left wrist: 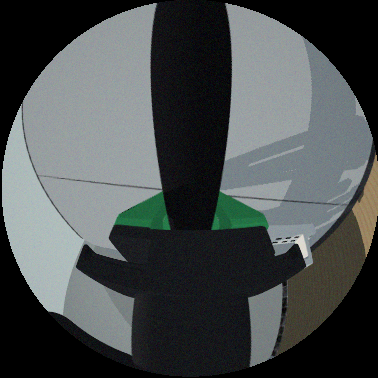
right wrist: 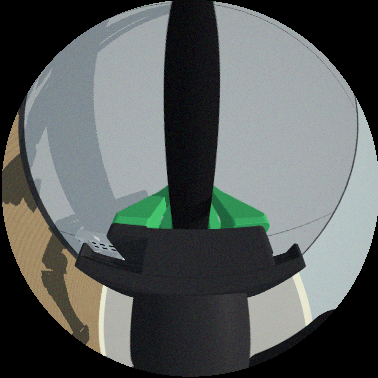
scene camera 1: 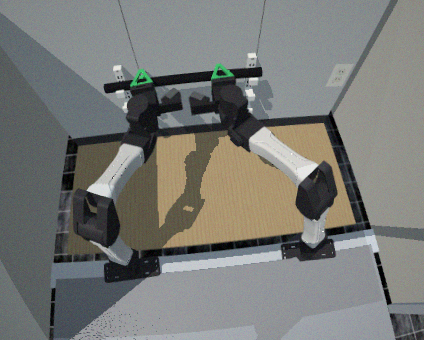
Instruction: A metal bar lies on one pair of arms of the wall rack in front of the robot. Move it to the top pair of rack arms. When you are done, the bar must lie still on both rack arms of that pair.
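Note:
The black metal bar (scene camera 1: 185,78) (left wrist: 191,100) (right wrist: 192,100) runs across the front of the wall rack's white left post (scene camera 1: 118,70) and right post (scene camera 1: 251,60), a little below their tops in the picture. White rack arms show just below both bar ends; whether the bar touches them I cannot tell. My left gripper (scene camera 1: 142,78) (left wrist: 190,187) is shut on the bar just inside the left post. My right gripper (scene camera 1: 222,73) (right wrist: 190,187) is shut on the bar inside the right post. Green fingers sit on both sides of the bar. The palms hide part of the rack.
Lower white rack arms (scene camera 1: 249,93) show below the bar at the right. The grey wall is behind the bar, with a white outlet (scene camera 1: 339,75) to the right. Both wrists' dark camera parts face each other close together between the grippers. A tan floor mat (scene camera 1: 250,200) lies below.

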